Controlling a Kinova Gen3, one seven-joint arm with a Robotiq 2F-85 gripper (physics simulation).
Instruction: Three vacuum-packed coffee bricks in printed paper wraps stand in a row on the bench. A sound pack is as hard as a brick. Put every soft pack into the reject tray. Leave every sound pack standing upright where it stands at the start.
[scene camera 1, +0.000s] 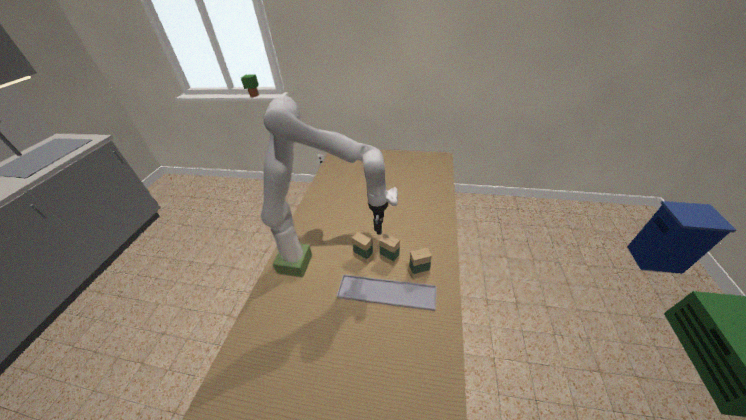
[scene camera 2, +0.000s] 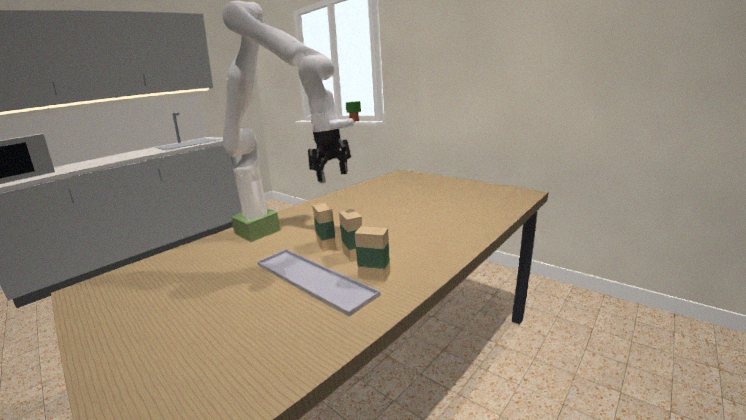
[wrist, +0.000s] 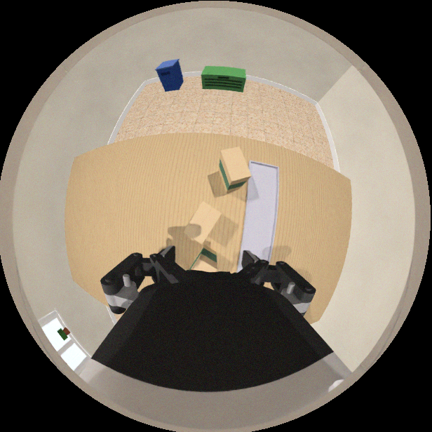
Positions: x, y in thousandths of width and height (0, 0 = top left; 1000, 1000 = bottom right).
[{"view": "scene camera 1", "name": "grey reject tray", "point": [545, 701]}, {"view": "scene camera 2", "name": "my gripper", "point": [447, 425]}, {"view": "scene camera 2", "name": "grey reject tray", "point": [456, 694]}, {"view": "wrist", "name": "my gripper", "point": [483, 591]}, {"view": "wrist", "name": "grey reject tray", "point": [601, 522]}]
